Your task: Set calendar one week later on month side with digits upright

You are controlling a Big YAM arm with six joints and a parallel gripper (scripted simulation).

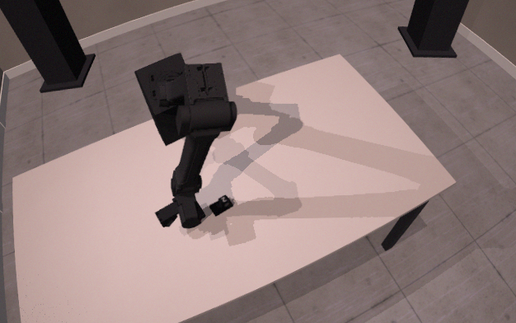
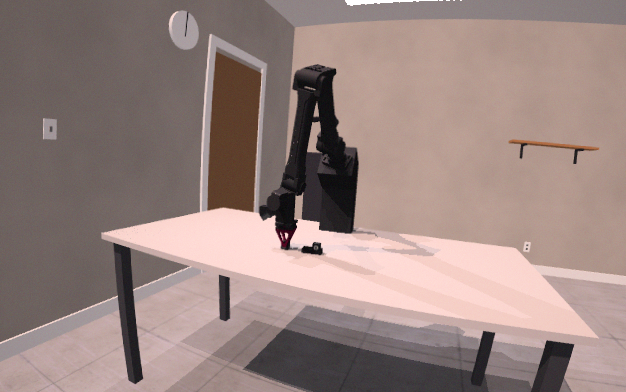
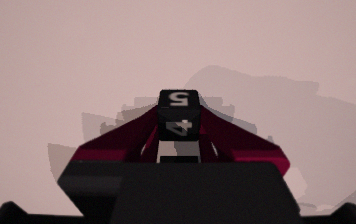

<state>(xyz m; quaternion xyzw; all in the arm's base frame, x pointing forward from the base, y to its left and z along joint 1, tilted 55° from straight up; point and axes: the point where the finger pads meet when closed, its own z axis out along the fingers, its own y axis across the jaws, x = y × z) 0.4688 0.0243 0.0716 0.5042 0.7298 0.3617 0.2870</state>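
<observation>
My gripper is now right at the black calendar block. Round my hand: black tray (60 mm behind, 90 mm to the left, 10 mm below).
</observation>
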